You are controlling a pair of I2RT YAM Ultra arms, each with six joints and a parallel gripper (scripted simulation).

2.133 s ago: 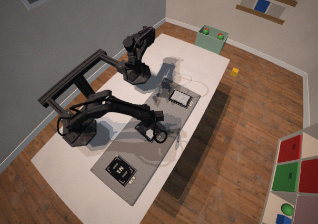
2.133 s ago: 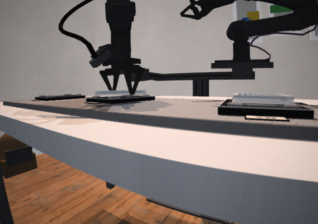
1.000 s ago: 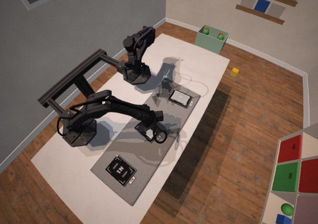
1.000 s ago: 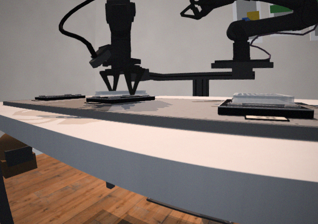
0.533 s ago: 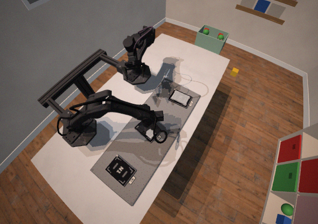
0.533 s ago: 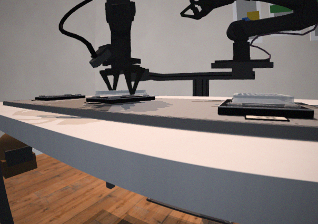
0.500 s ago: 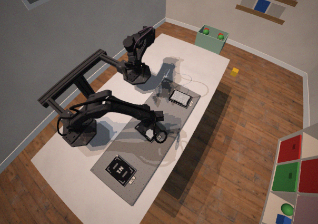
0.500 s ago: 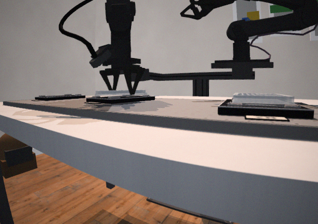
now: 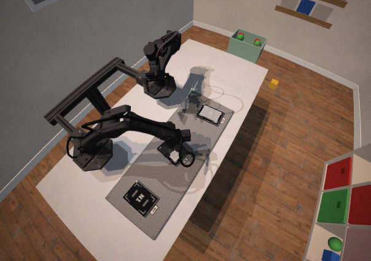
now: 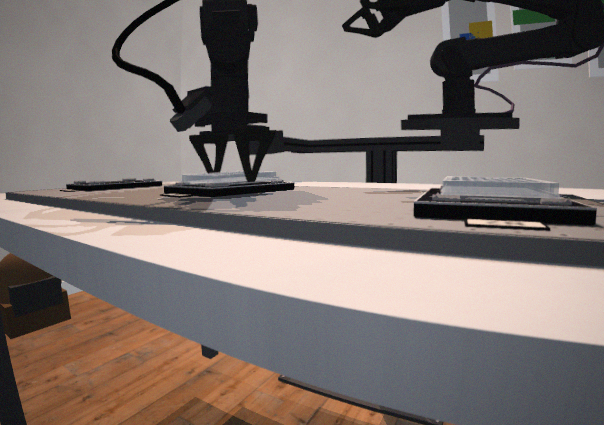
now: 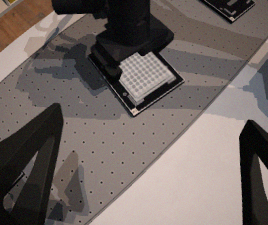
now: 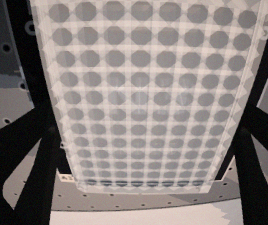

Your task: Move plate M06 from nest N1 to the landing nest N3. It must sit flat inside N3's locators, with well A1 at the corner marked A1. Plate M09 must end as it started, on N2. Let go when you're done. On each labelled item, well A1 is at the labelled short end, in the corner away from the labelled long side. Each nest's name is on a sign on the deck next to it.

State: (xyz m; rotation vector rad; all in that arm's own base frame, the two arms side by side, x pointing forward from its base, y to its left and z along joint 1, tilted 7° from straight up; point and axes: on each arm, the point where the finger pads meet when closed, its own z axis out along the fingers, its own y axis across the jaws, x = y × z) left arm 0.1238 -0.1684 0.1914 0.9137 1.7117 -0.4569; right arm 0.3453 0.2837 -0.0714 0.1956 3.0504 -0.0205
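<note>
Now: right hand 2 cm above the N3 nest. Also, from my right hand: plate 36 cm to the left, 6 cm ahead, 1 cm below.
</note>
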